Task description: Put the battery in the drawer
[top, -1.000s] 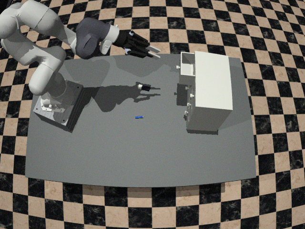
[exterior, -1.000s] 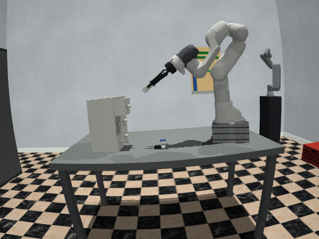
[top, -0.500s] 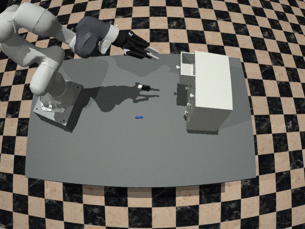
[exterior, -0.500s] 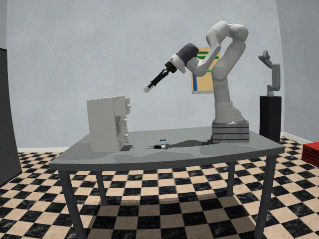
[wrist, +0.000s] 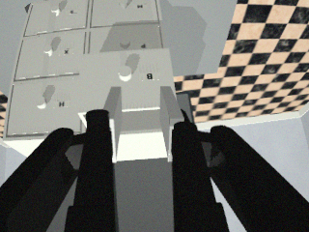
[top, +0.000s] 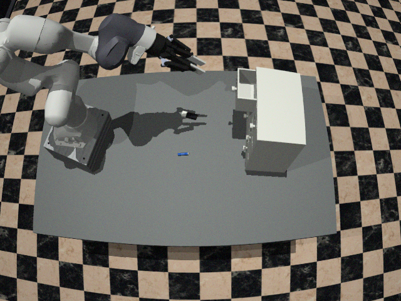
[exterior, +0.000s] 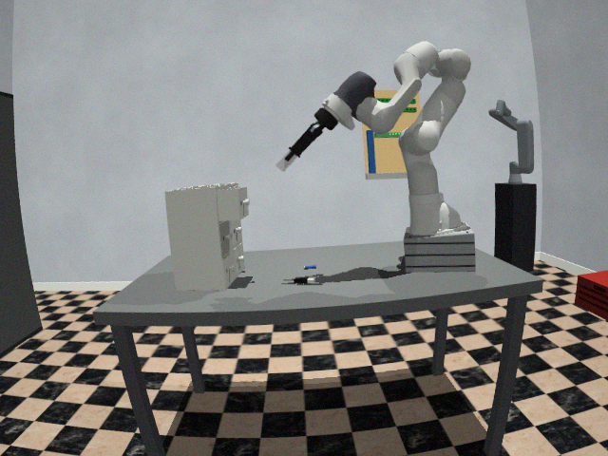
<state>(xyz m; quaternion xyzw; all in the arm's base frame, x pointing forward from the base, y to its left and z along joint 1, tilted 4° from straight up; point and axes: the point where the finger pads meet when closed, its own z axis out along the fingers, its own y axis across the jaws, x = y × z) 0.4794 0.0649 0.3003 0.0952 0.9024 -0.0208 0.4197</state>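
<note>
The blue AAA battery is 7 cm behind my hand, 18 cm to the right of it and 39 cm below it. Round my hand: black-and-white block: 4 cm behind, 39 cm below; then drawer: 22 cm ahead, 6 cm to the right, 14 cm below.
</note>
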